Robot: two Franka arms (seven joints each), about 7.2 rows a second.
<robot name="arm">
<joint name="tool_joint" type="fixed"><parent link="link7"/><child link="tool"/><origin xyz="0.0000 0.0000 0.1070" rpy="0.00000 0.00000 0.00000"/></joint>
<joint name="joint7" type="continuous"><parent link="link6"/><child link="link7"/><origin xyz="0.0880 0.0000 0.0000" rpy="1.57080 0.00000 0.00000"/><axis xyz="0 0 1"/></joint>
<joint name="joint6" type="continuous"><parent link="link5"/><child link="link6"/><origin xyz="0.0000 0.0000 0.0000" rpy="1.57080 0.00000 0.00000"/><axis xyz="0 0 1"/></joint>
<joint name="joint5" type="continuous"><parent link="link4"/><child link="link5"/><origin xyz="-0.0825 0.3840 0.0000" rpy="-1.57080 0.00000 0.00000"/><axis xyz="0 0 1"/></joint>
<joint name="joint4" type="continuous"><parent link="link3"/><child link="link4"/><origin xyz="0.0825 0.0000 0.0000" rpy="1.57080 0.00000 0.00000"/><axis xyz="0 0 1"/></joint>
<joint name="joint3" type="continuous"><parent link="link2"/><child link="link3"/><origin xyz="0.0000 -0.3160 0.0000" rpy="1.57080 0.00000 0.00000"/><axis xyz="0 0 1"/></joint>
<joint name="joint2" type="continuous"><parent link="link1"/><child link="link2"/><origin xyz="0.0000 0.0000 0.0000" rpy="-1.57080 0.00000 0.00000"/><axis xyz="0 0 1"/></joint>
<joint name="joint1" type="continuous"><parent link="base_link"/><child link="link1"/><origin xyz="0.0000 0.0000 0.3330" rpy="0.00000 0.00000 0.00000"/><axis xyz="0 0 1"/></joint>
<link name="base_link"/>
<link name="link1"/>
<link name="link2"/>
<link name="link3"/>
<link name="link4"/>
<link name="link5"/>
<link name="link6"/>
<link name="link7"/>
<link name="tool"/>
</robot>
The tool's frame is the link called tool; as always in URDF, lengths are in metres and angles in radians. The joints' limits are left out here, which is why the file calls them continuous.
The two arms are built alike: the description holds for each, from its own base.
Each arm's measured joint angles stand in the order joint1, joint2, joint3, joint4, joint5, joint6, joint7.
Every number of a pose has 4 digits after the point.
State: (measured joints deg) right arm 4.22 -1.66 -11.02 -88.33 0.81 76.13 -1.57; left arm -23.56 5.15 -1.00 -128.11 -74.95 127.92 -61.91
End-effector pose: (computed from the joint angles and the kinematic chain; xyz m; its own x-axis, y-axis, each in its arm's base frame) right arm 0.5153 -0.0613 0.6344 0.9795 -0.0847 -0.1828 -0.0907 -0.9956 -0.0247; left arm 0.4788 -0.2509 0.3389 -0.0274 0.5702 -0.8211 0.9989 -0.0153 -0.0439
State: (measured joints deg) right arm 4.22 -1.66 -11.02 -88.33 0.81 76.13 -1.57; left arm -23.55 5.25 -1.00 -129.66 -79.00 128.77 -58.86
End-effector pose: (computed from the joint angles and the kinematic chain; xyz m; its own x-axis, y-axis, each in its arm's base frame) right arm 0.5153 -0.0613 0.6344 0.9795 -0.0847 -0.1828 -0.0907 -0.9956 -0.0247; left arm 0.4737 -0.2469 0.3279 -0.0408 0.5462 -0.8367 0.9991 0.0136 -0.0399
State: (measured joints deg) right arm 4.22 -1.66 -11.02 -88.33 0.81 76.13 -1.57; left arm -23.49 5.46 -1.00 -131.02 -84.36 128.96 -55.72
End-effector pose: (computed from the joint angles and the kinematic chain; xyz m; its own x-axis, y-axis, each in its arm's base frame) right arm 0.5153 -0.0613 0.6344 0.9795 -0.0847 -0.1828 -0.0907 -0.9956 -0.0247; left arm 0.4689 -0.2441 0.3178 -0.0661 0.5050 -0.8606 0.9976 0.0529 -0.0455
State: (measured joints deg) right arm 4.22 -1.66 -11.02 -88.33 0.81 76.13 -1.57; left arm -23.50 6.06 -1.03 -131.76 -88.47 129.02 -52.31
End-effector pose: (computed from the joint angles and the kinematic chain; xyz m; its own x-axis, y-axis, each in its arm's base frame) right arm 0.5153 -0.0613 0.6344 0.9795 -0.0847 -0.1828 -0.0907 -0.9956 -0.0247; left arm 0.4661 -0.2432 0.3083 -0.0684 0.4756 -0.8770 0.9965 0.0748 -0.0372
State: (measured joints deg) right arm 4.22 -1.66 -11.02 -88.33 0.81 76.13 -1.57; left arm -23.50 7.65 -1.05 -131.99 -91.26 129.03 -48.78
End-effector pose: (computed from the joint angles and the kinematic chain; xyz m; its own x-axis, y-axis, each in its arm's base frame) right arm 0.5153 -0.0613 0.6344 0.9795 -0.0847 -0.1828 -0.0907 -0.9956 -0.0247; left arm 0.4649 -0.2428 0.2931 -0.0615 0.4636 -0.8839 0.9963 0.0815 -0.0265
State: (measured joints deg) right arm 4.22 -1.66 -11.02 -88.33 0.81 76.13 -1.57; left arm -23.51 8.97 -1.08 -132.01 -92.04 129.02 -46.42
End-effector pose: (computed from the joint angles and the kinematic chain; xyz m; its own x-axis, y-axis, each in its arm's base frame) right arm 0.5153 -0.0613 0.6344 0.9795 -0.0847 -0.1828 -0.0907 -0.9956 -0.0247; left arm 0.4639 -0.2428 0.2811 -0.0471 0.4673 -0.8828 0.9973 0.0720 -0.0151
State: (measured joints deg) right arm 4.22 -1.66 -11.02 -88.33 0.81 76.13 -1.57; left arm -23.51 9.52 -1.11 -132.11 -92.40 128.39 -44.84
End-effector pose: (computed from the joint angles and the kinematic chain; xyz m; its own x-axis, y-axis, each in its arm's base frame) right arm 0.5153 -0.0613 0.6344 0.9795 -0.0847 -0.1828 -0.0907 -0.9956 -0.0247; left arm 0.4621 -0.2439 0.2758 -0.0319 0.4629 -0.8858 0.9984 0.0566 -0.0064
